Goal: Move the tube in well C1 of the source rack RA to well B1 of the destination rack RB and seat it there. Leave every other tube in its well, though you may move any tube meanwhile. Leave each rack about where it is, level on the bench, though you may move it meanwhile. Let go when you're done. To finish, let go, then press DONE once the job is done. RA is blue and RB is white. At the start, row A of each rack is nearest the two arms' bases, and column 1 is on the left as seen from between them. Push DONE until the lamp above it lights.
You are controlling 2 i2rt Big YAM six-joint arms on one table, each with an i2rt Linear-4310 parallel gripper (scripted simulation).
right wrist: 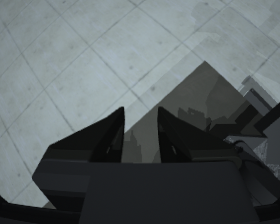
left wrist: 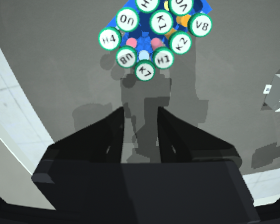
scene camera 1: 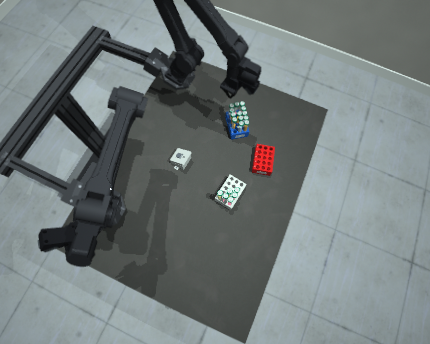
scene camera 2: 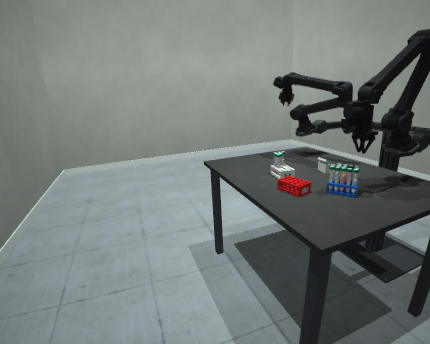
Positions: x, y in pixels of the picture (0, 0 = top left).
Labels:
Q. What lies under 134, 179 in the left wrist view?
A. My left gripper.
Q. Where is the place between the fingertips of my right gripper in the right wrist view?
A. At 141, 113

